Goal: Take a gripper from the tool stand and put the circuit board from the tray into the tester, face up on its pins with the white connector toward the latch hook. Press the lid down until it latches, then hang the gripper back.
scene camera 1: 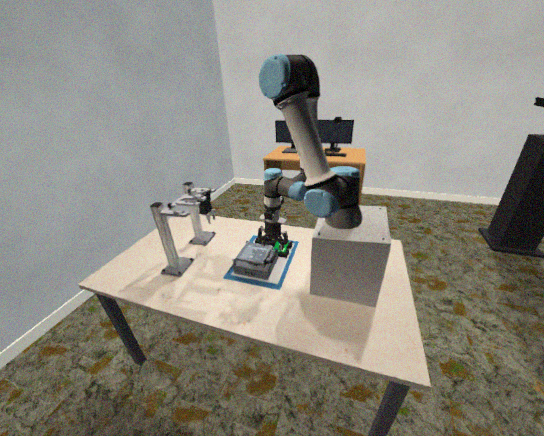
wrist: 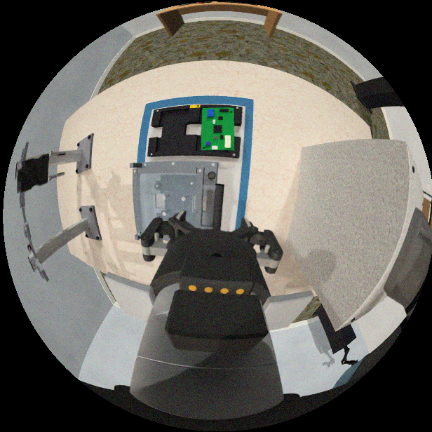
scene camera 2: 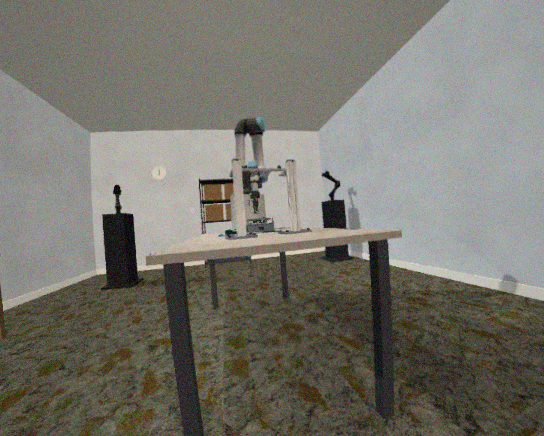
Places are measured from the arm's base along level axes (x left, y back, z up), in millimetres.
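Pixels of known places: arm's base, origin of its link: [scene camera 1: 343, 219] [scene camera 2: 245, 195].
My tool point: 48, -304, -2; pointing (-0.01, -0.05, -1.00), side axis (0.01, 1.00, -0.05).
Note:
For each thing: its top centre in the pictures, then the offset to it from my tool point, as dx, dy, dz. "spot": a spot on its surface instead. Level surfaces: height alone.
- green circuit board, a spot on its surface: [scene camera 1: 282, 246] spot: +5, +44, -155
- grey tester, a spot on its surface: [scene camera 1: 254, 263] spot: +75, -78, -233
- blue-edged mat, height of its surface: dz -320
The green circuit board [scene camera 1: 282, 246] [wrist: 217, 129] lies in the right part of the black tray [wrist: 175, 117], component side up, with white parts near its lower edge in the wrist view. The grey tester [scene camera 1: 254, 265] [wrist: 209, 176] is beside the tray, its clear lid [wrist: 172, 187] lying down flat over it. My gripper [scene camera 1: 272, 242] [scene camera 2: 255, 207] [wrist: 213, 220], the adaptive one, is open and empty. It is above the tester's area, pointing down. The tool stand [scene camera 1: 167, 240] [scene camera 2: 293, 200] holds the other gripper [scene camera 1: 205, 202] [wrist: 33, 172]. The latch hook cannot be made out clearly.
The tray and tester are on a blue-edged mat [scene camera 1: 291, 265] [wrist: 200, 100]. The large grey robot base block [scene camera 1: 347, 267] [wrist: 350, 215] stands to the right in the wrist view, with the tool stand at the left. A desk with monitors [scene camera 1: 336, 132] is beyond the table.

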